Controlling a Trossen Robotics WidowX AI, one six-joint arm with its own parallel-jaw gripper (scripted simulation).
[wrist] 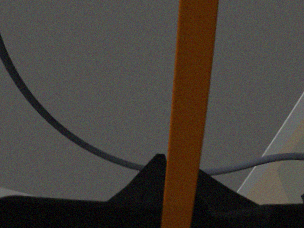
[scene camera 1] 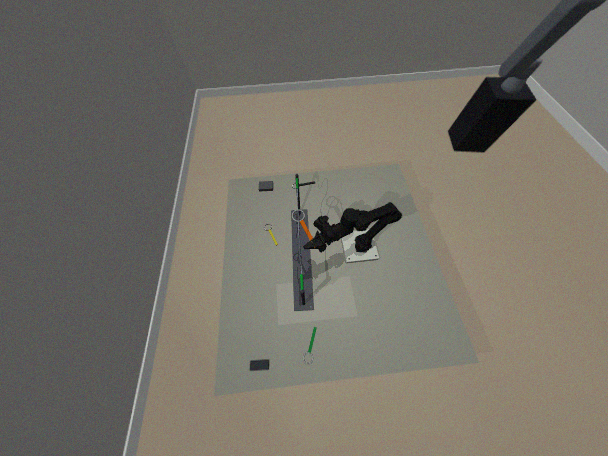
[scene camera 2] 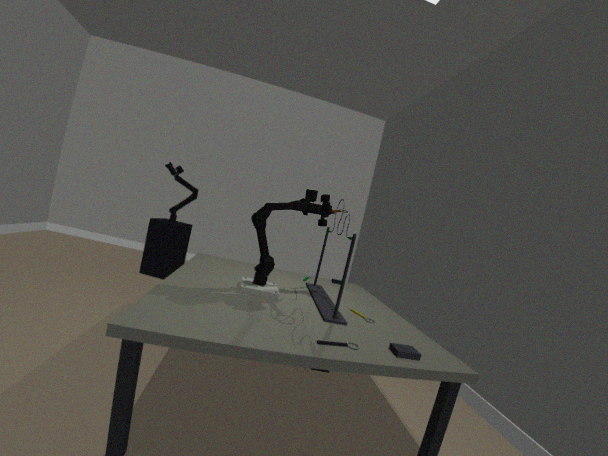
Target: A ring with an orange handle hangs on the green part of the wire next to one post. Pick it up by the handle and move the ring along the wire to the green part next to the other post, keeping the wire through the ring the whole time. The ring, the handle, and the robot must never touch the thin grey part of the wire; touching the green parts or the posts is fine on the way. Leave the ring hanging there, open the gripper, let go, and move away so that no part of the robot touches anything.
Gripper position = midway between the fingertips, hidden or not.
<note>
In view: my gripper (scene camera 1: 303, 247).
My gripper shows as well in the wrist view (wrist: 166, 162).
</note>
